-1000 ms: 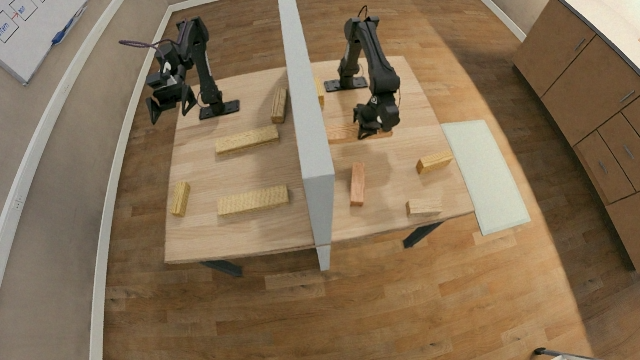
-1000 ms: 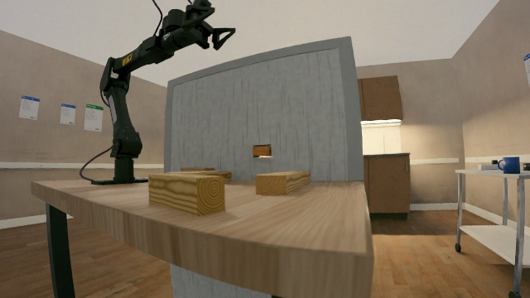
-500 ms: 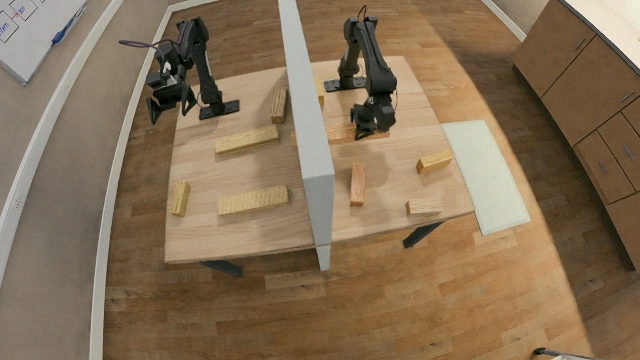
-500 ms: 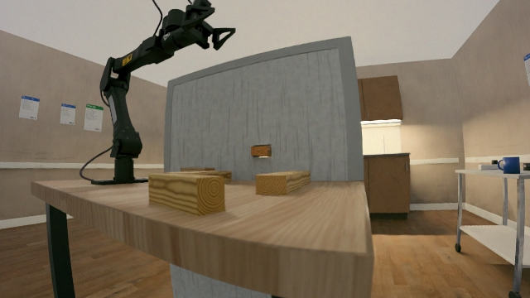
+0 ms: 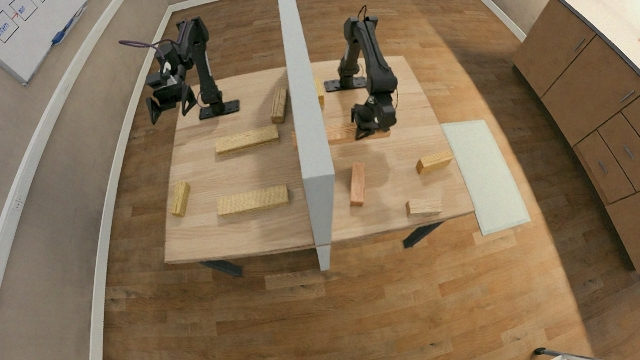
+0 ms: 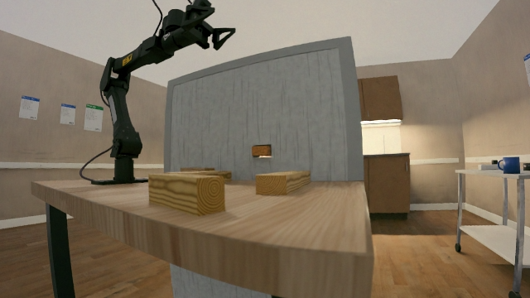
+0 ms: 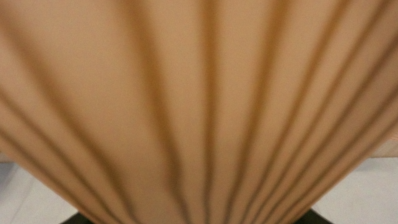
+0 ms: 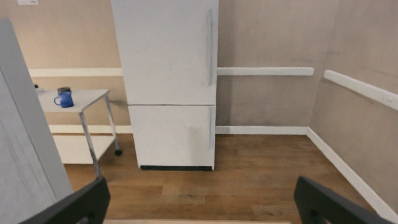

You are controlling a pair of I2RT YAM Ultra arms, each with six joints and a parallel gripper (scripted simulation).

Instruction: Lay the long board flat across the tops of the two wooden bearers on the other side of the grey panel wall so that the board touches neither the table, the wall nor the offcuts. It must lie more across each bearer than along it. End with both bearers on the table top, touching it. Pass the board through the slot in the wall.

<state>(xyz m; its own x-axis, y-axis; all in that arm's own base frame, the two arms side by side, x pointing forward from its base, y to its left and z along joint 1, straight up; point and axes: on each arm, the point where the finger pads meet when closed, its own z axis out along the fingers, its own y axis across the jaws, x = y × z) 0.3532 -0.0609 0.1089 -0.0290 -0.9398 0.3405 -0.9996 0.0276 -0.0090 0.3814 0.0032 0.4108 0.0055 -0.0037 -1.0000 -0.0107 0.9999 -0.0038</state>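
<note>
Now: left hand 5 cm to the left of the long board. The rest, counted from my left hand: small block: 70 cm to the right, 9 cm below, 8 cm ahead.
</note>
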